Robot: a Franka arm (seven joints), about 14 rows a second.
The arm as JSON. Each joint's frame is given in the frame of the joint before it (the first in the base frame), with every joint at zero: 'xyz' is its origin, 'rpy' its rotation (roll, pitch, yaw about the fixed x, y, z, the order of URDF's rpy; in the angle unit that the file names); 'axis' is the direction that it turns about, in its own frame. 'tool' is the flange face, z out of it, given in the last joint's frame.
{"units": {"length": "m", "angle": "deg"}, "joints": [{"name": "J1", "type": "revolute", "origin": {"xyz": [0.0, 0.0, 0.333], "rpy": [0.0, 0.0, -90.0]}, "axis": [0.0, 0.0, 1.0]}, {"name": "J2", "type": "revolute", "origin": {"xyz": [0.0, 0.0, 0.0], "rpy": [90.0, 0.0, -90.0]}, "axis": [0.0, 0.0, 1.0]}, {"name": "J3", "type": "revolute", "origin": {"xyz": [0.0, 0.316, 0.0], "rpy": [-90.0, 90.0, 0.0]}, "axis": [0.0, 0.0, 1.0]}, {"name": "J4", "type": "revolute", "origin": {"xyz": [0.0, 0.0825, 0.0], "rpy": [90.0, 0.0, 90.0]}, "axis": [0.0, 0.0, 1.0]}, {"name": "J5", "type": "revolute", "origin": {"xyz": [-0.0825, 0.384, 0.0], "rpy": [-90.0, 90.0, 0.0]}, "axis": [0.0, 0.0, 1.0]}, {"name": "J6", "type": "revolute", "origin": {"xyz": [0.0, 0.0, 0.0], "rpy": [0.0, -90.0, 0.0]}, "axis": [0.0, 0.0, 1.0]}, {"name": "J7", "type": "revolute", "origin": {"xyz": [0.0, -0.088, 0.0], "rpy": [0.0, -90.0, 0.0]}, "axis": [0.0, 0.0, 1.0]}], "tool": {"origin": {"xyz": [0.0, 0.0, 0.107], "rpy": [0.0, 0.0, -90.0]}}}
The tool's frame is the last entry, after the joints.
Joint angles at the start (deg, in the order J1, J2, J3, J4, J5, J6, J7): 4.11, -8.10, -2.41, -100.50, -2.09, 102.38, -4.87
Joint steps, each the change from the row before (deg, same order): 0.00, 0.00, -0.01, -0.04, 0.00, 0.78, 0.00; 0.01, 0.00, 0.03, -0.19, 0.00, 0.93, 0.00; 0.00, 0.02, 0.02, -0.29, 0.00, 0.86, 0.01; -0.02, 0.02, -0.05, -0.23, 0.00, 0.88, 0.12; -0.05, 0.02, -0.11, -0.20, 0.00, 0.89, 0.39; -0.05, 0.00, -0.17, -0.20, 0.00, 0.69, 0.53; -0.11, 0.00, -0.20, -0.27, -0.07, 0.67, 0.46; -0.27, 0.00, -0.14, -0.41, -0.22, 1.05, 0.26
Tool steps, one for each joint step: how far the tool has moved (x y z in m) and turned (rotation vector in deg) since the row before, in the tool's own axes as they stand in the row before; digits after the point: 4 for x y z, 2 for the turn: 0.0014, 0.0002, -0.0009, -0.06, 0.74, 0.01; 0.0014, -0.0003, 0.0001, -0.06, 0.74, -0.05; 0.0011, -0.0002, 0.0013, -0.04, 0.55, -0.02; 0.0011, 0.0007, 0.0008, -0.06, 0.63, 0.18; 0.0011, 0.0016, 0.0006, -0.07, 0.66, 0.54; 0.0006, 0.0022, 0.0007, -0.06, 0.48, 0.74; 0.0003, 0.0031, 0.0013, -0.14, 0.38, 0.73; 0.0006, 0.0041, 0.0019, -0.32, 0.61, 0.57
